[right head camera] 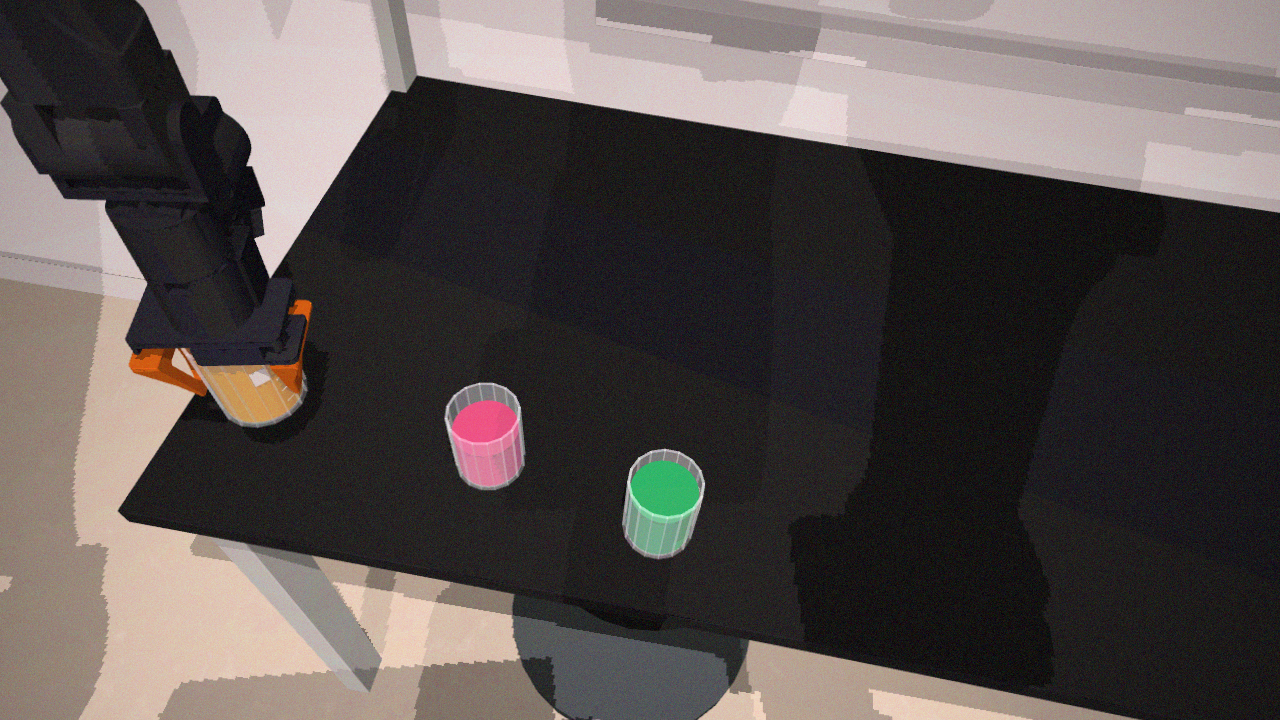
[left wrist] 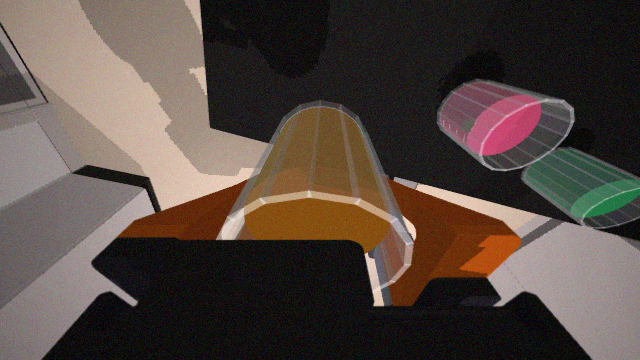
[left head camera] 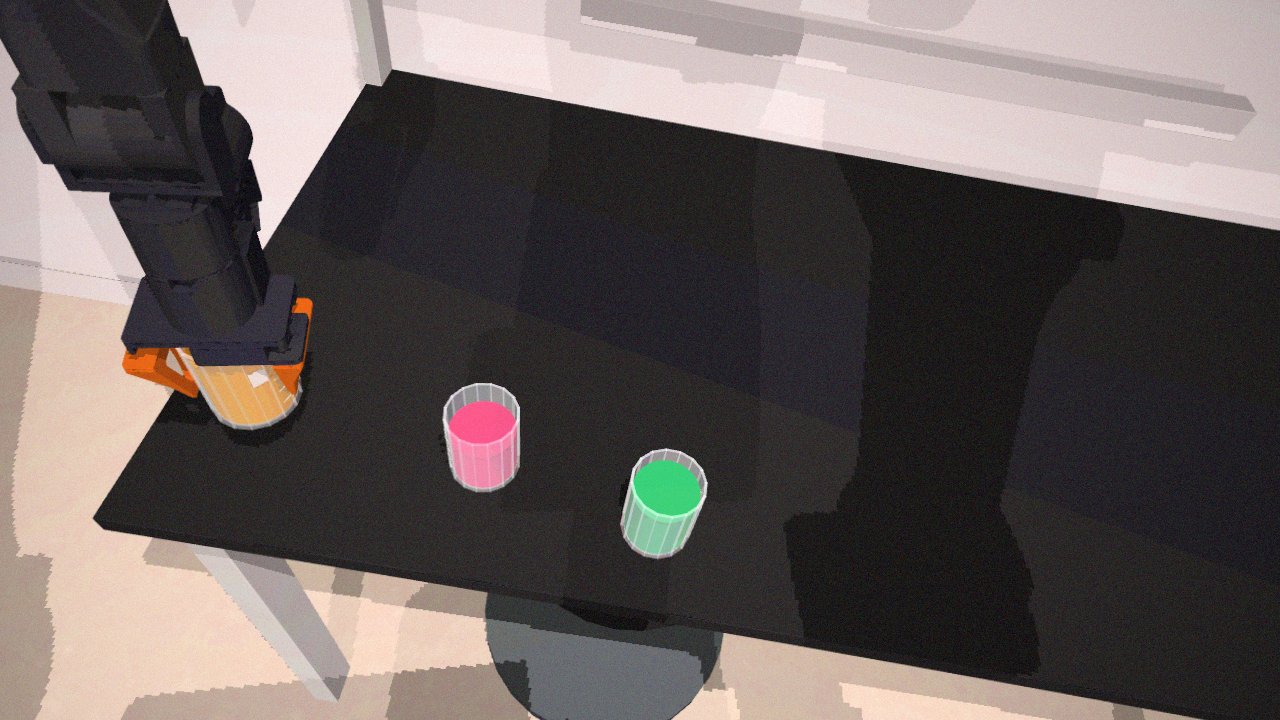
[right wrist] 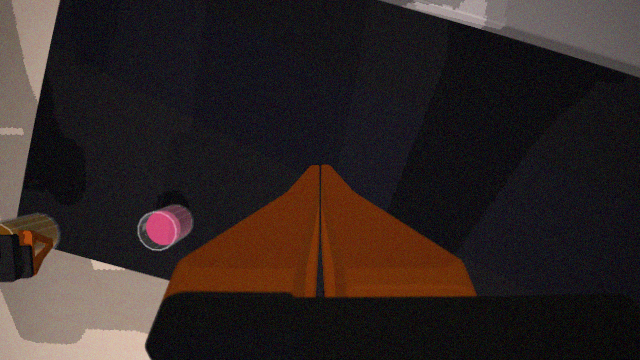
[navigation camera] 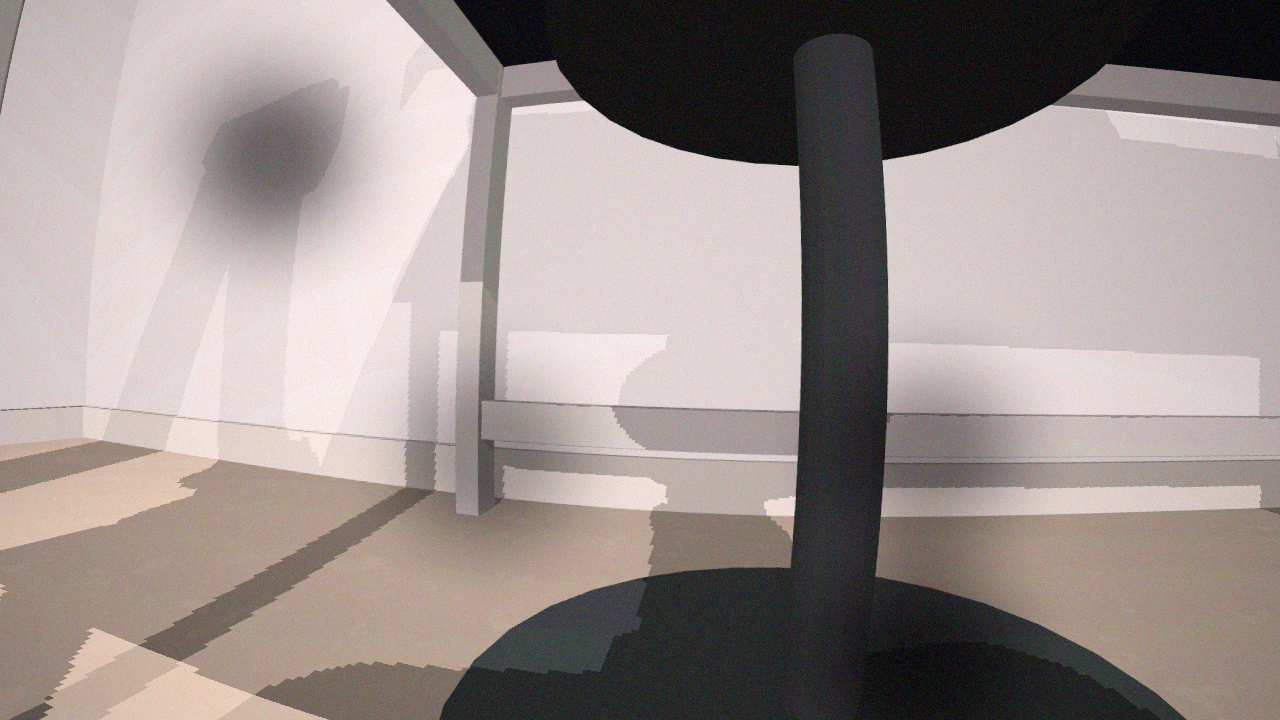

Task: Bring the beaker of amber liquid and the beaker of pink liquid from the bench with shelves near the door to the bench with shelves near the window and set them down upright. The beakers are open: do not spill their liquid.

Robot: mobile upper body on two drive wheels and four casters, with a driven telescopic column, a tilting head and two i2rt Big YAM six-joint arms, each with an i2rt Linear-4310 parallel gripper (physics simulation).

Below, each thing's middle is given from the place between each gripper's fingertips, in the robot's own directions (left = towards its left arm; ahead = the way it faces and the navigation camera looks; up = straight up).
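Amber beaker [left head camera: 250,397]: my left gripper is 1 cm short of it and 2 cm below it. Pink beaker [left head camera: 481,421]: 1 cm ahead of my left hand, 19 cm to the right of it, 11 cm below it. Going by their middles, of the things named here the amber beaker is the nearest to my left gripper.
Pink beaker: my right gripper is 14 cm past it, 29 cm to the right of it and 55 cm above it. Amber beaker: 14 cm behind my right hand, 42 cm below it, 47 cm to the left of it. Going by its middle, the pink beaker is nearer to my left gripper than to my right gripper.
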